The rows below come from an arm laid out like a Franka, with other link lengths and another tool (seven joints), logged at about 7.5 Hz.
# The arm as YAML. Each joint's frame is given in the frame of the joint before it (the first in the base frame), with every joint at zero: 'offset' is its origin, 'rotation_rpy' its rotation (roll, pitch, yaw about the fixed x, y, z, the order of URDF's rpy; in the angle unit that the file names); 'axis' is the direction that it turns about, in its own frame. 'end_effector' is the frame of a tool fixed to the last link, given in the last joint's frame.
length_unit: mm
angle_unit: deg
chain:
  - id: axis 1
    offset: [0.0, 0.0, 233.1]
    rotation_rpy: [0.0, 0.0, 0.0]
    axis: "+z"
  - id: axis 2
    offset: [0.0, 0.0, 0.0]
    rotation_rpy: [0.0, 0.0, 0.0]
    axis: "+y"
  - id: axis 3
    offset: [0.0, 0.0, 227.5]
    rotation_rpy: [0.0, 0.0, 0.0]
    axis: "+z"
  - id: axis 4
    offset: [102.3, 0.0, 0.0]
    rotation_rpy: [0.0, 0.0, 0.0]
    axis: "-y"
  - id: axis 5
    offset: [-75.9, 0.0, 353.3]
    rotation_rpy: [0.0, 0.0, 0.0]
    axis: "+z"
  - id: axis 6
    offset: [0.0, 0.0, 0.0]
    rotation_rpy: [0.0, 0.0, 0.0]
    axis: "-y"
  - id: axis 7
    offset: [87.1, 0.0, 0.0]
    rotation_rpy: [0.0, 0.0, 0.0]
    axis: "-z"
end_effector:
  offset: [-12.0, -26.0, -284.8]
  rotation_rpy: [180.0, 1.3, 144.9]
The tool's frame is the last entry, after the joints.
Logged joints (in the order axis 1, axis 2, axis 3, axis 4, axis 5, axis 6, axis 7), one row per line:
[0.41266, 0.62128, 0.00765, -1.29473, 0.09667, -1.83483, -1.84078]
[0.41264, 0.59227, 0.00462, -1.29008, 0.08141, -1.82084, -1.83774]
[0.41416, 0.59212, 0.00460, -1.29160, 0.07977, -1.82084, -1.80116]
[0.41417, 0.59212, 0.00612, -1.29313, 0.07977, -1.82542, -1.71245]
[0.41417, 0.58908, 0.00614, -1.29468, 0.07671, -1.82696, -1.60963]
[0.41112, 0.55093, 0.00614, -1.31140, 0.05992, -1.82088, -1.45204]
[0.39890, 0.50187, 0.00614, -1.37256, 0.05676, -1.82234, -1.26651]
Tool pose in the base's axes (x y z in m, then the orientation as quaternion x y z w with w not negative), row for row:
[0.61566, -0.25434, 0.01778, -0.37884, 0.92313, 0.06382, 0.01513]
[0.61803, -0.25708, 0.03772, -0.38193, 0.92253, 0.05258, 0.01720]
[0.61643, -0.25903, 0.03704, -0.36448, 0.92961, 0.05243, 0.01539]
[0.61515, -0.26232, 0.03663, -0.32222, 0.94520, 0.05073, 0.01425]
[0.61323, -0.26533, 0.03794, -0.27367, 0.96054, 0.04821, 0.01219]
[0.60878, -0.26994, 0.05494, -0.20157, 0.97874, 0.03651, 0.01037]
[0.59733, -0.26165, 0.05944, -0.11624, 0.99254, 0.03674, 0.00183]
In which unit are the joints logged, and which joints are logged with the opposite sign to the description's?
The joints are logged in radians. Opposite sign: axis 1, axis 3, axis 6.
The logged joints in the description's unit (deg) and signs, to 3 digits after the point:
[-23.644, 35.597, -0.438, -74.183, 5.539, 105.128, -105.469]
[-23.643, 33.935, -0.265, -73.916, 4.664, 104.326, -105.295]
[-23.730, 33.926, -0.264, -74.003, 4.570, 104.326, -103.199]
[-23.730, 33.926, -0.351, -74.091, 4.570, 104.589, -98.116]
[-23.730, 33.752, -0.352, -74.180, 4.395, 104.677, -92.225]
[-23.555, 31.566, -0.352, -75.138, 3.433, 104.329, -83.196]
[-22.855, 28.755, -0.352, -78.642, 3.252, 104.412, -72.566]

